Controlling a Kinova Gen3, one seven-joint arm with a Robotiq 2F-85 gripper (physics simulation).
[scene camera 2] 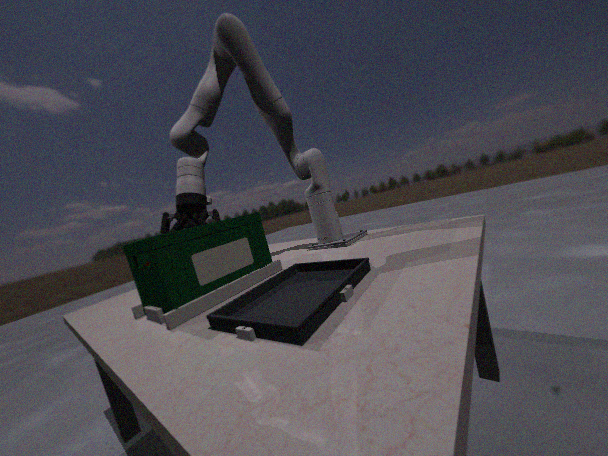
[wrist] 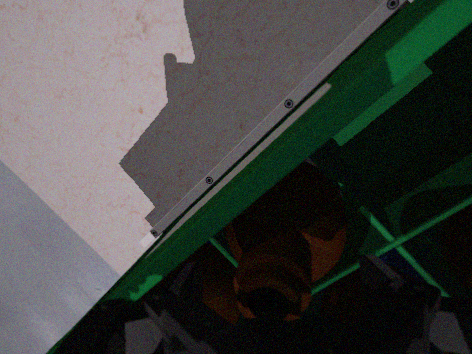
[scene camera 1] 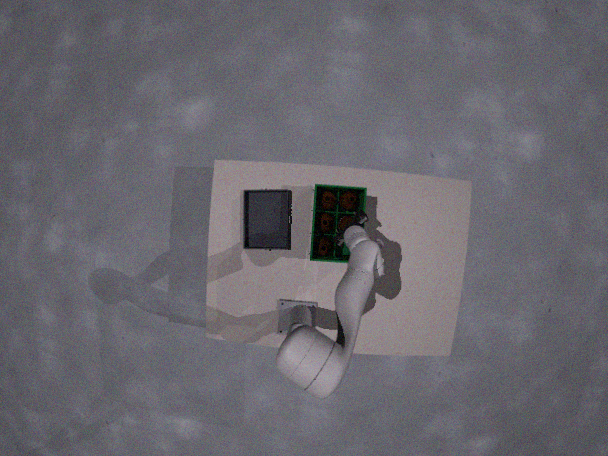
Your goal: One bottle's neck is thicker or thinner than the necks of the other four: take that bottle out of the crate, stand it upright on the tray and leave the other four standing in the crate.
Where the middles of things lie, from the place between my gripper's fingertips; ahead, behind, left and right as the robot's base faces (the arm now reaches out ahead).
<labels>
My hand is 33 cm to the right of the dark tray (scene camera 2: 289, 307), 11 cm above it and 3 cm past it.
</labels>
